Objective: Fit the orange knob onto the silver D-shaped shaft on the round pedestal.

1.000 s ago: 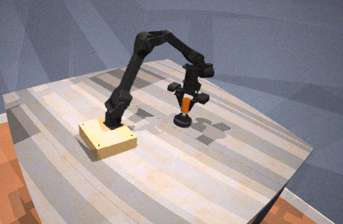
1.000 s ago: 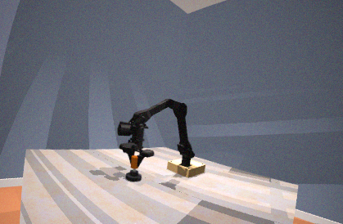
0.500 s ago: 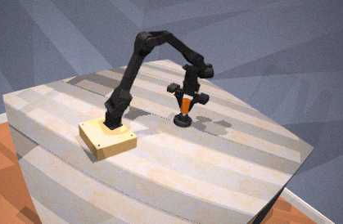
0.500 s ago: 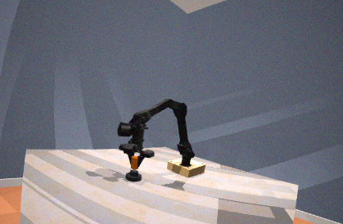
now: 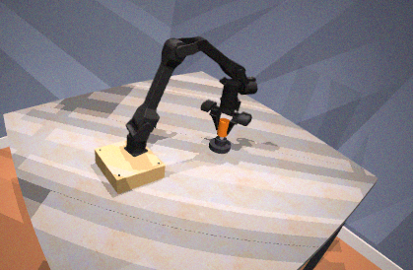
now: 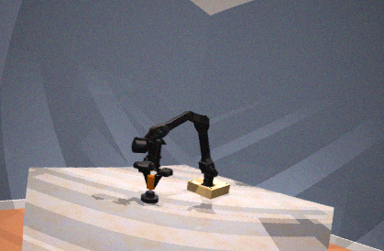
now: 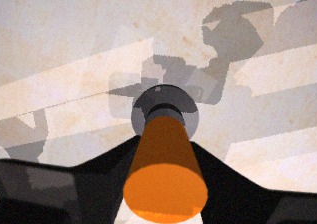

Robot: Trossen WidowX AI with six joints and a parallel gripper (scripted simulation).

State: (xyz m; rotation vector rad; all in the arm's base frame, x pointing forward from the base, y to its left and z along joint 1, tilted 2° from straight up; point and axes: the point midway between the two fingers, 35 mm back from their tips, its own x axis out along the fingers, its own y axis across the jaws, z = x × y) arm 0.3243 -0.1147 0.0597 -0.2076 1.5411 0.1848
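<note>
The round pedestal lies 40 mm below my gripper tip. Also, from my gripper tip: orange knob (30 mm above).
</note>
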